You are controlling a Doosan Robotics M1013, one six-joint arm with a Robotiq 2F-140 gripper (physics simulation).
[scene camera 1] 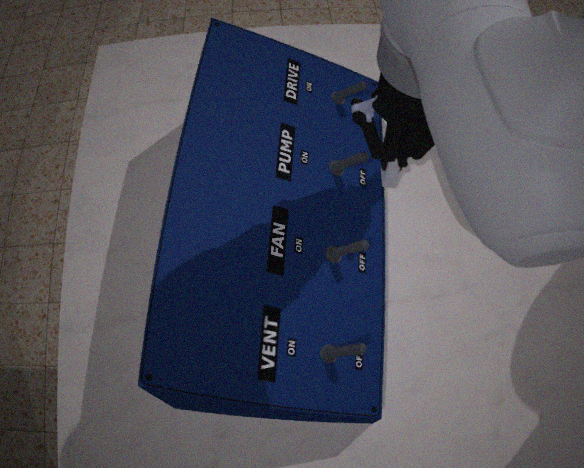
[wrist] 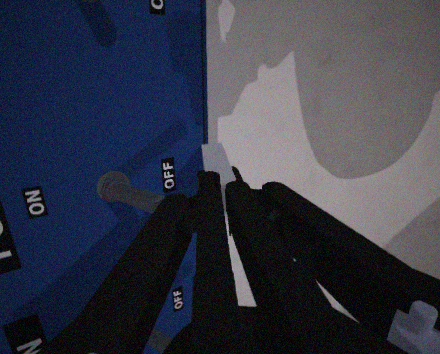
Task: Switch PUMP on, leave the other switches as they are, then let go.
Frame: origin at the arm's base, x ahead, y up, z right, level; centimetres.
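Seen in the pictures: gripper, fingertip midpoint: [scene camera 1: 387, 178] [wrist: 212, 160].
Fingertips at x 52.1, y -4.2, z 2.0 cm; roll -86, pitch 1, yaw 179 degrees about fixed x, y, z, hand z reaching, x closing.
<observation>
A point is followed by its place in that frame.
The PUMP switch [scene camera 1: 350, 163] @[x 57.6, y 0.6, z 1.2 cm] [wrist: 135, 196] @[x 57.2, y 1.2, z 2.0 cm] is a grey lever on the blue panel [scene camera 1: 230, 125] @[x 72.2, y 4.9, z 4.2 cm] [wrist: 75, 110] @[x 60.0, y -0.9, z 7.1 cm]. Its free end points toward its OFF label [scene camera 1: 363, 177] @[x 55.5, y -3.3, z 1.5 cm] [wrist: 169, 174] @[x 55.5, y -3.3, z 1.6 cm], away from its ON label [scene camera 1: 304, 157] @[x 63.3, y 0.5, z 2.1 cm] [wrist: 35, 202] @[x 63.2, y 0.5, z 2.2 cm]. The DRIVE [scene camera 1: 350, 93] @[x 56.5, y 0.4, z 13.1 cm], FAN [scene camera 1: 348, 250] @[x 58.8, y 0.8, z -10.7 cm] and VENT [scene camera 1: 344, 352] @[x 59.8, y 0.8, z -22.5 cm] levers also point to the OFF side. My gripper [scene camera 1: 392, 176] @[x 52.1, y -4.2, z 2.0 cm] [wrist: 212, 160] @[x 52.1, y -4.2, z 2.0 cm] is shut and empty. Its pale fingertips are at the panel's right edge, just beyond the PUMP lever's free end. The wrist view shows part of that lever hidden behind a finger link.
The panel lies on a pale table [scene camera 1: 145, 75] @[x 90.0, y -10.8, z 28.6 cm] [wrist: 260, 115] @[x 46.3, y -10.8, z 3.9 cm]. The robot's arm [scene camera 1: 500, 150] @[x 54.2, y 33.8, z -19.4 cm] hangs over the right side in the scene view and casts a shadow across the panel. The FAN lever shows partly in the wrist view, low between the finger links.
</observation>
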